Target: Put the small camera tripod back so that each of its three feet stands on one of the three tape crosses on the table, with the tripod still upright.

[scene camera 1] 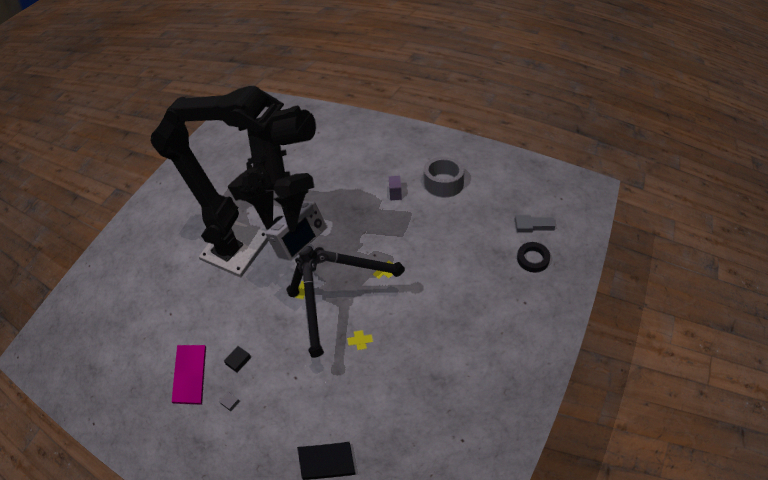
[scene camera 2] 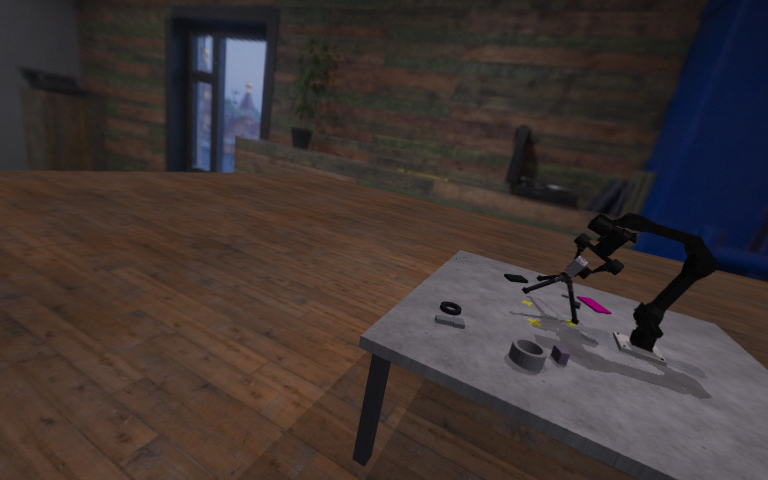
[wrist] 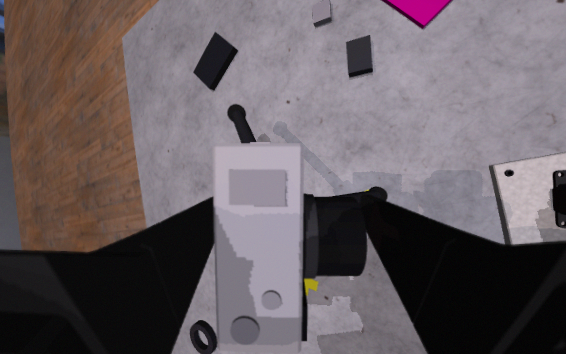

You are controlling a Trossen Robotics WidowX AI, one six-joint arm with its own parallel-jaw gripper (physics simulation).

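Where they show: gripper, fingertip midpoint: (scene camera 1: 280,231) (wrist: 291,203); arm's base, link origin: (scene camera 1: 226,248) (scene camera 2: 640,345).
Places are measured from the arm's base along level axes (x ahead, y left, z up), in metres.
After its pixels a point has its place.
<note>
A black tripod (scene camera 1: 310,308) {x 0.361, y -0.094, z 0.126 m} (scene camera 2: 570,300) {x 0.261, y -0.004, z 0.075 m} (wrist: 244,129) {x 0.366, y -0.110, z 0.116 m} carries a grey camera (scene camera 1: 315,222) {x 0.306, y 0.016, z 0.224 m} (scene camera 2: 577,266) {x 0.279, y 0.038, z 0.229 m} (wrist: 260,225) {x 0.268, y -0.026, z 0.244 m}. My gripper (scene camera 1: 281,221) {x 0.261, y -0.033, z 0.222 m} (scene camera 2: 582,264) {x 0.261, y -0.033, z 0.222 m} (wrist: 291,203) {x 0.261, y -0.033, z 0.222 m} is shut on the camera, one finger at its back and one at its lens. The tripod leans: two feet are off the table, and the third is low at the edge of one yellow cross (scene camera 1: 301,290) (scene camera 2: 570,323) {x 0.234, y 0.014, z -0.013 m}; whether it touches the table is unclear. A second cross (scene camera 1: 381,274) {x 0.355, y 0.135, z -0.013 m} (scene camera 2: 534,322) {x 0.353, y 0.149, z -0.012 m} is partly behind a raised leg in scene view 1. The third cross (scene camera 1: 359,340) {x 0.414, y -0.035, z -0.012 m} (scene camera 2: 527,302) {x 0.413, y -0.034, z -0.011 m} lies uncovered.
A magenta slab (scene camera 1: 188,374) {x 0.163, y -0.325, z -0.005 m} (scene camera 2: 593,305) {x 0.161, y -0.302, z -0.005 m}, a small dark block (scene camera 1: 237,358) {x 0.235, y -0.224, z 0.002 m} (wrist: 359,55) {x 0.231, y -0.221, z 0.002 m} and a black slab (scene camera 1: 326,460) {x 0.527, y -0.310, z 0.002 m} (wrist: 215,61) {x 0.515, y -0.303, z 0.002 m} lie on the table. A grey ring (scene camera 1: 444,185) {x 0.353, y 0.416, z 0.026 m} (scene camera 2: 527,357) {x 0.323, y 0.510, z 0.025 m}, a purple block (scene camera 1: 395,187) {x 0.256, y 0.349, z 0.027 m}, a black ring (scene camera 1: 522,266) {x 0.619, y 0.307, z -0.008 m} and a grey bar (scene camera 1: 535,224) {x 0.597, y 0.436, z 0.002 m} are also there.
</note>
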